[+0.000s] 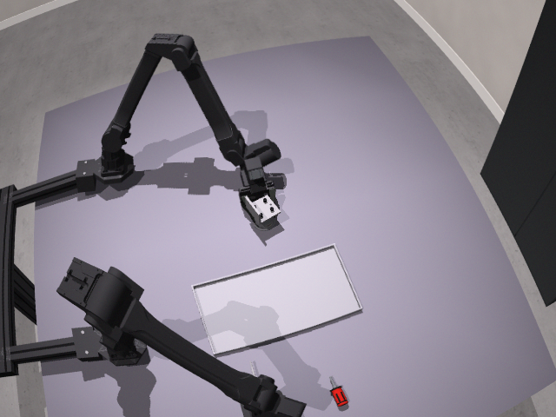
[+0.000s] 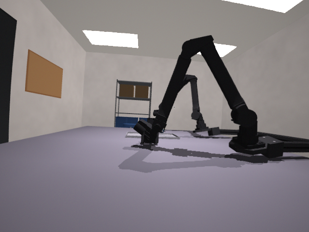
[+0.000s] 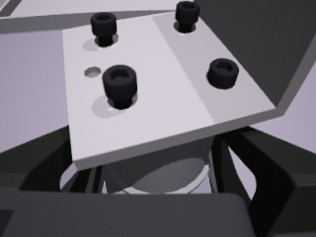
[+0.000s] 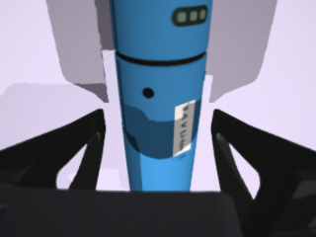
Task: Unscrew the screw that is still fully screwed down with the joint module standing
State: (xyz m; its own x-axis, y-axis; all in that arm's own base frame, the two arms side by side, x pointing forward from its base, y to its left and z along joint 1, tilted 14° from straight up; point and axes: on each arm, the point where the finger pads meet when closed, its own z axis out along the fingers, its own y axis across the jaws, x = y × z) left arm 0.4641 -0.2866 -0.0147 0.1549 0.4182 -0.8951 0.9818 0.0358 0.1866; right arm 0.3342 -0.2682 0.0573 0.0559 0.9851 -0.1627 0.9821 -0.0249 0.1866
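Right now the joint module body is 10 mm above my left hand. The rest, counted from my left hand: white tray 260 mm to the right, 20 mm below, 20 mm behind; then white bracket 50 mm above; then red hand screwdriver 570 mm to the right, 80 mm ahead, 10 mm below.
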